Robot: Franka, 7 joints.
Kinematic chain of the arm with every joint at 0, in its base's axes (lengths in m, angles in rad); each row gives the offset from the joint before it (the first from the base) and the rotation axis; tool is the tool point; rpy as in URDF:
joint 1: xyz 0 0 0.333 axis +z
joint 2: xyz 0 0 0 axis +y
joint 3: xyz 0 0 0.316 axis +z
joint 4: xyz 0.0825 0 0 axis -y
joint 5: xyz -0.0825 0 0.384 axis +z
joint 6: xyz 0 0 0 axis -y
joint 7: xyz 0.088 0 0 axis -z
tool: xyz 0 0 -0.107 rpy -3.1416 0 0
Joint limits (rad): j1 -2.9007..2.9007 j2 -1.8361..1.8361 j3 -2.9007..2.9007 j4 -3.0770..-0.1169 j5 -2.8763..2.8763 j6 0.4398..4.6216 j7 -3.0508..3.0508
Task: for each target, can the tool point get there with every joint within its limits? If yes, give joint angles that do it. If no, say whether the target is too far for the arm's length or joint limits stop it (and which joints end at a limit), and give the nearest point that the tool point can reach.
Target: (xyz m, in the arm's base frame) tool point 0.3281 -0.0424 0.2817
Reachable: yes | joints 0.1520 -0.1828 -0.0110 -2.7253 -1.0443 1.6253 0.5254
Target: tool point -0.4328 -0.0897 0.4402
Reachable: yes | joints 2.1899 -0.2233 1.4187 -2.4000 1.5402 3.7644 1.3539
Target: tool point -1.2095 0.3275 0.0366
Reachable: no: too far | nearest point -0.8058 0.2182 0.1355 | short by 0.430 m
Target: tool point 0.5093 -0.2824 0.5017
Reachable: yes | joints -0.4918 0.0712 0.1523 -1.9378 -1.4644 1.6963 1.8486
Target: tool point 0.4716 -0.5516 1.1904
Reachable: no: too far | nearest point 0.3602 -0.4213 0.9878 | short by 0.265 m
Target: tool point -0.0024 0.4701 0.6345
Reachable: yes | joints -0.0877 -0.6281 1.0084 -1.7759 1.2111 0.9295 -1.7412
